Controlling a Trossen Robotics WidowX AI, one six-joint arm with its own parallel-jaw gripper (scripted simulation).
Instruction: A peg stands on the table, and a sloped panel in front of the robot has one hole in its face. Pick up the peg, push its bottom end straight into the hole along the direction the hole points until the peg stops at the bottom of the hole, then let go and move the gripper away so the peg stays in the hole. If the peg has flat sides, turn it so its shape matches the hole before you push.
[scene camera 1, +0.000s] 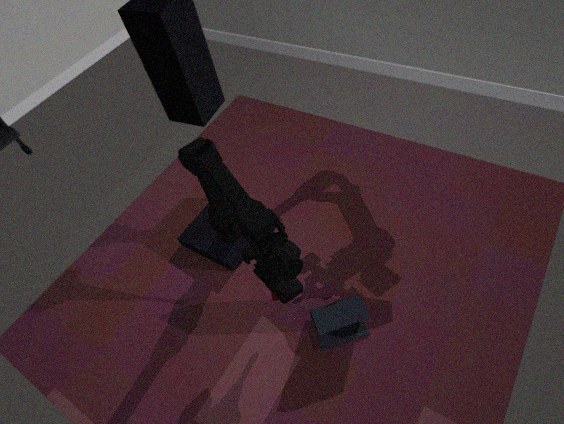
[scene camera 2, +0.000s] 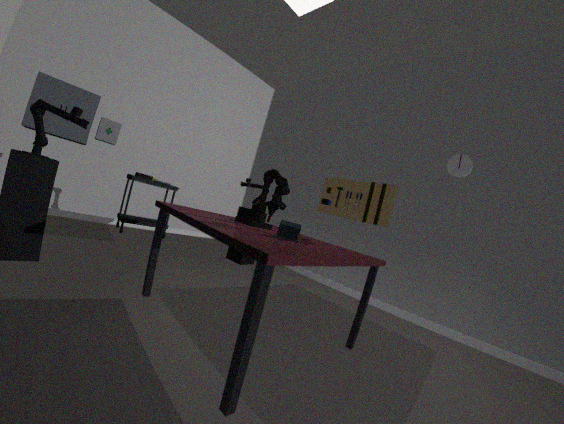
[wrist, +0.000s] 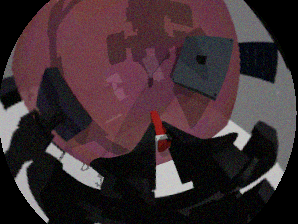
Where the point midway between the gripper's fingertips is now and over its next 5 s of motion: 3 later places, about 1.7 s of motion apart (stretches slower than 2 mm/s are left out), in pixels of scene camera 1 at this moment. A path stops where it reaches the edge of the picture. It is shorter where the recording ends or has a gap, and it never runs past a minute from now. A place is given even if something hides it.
The gripper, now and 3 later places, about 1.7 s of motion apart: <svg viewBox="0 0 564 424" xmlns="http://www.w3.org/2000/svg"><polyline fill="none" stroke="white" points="274,290 284,290 295,286 305,280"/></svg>
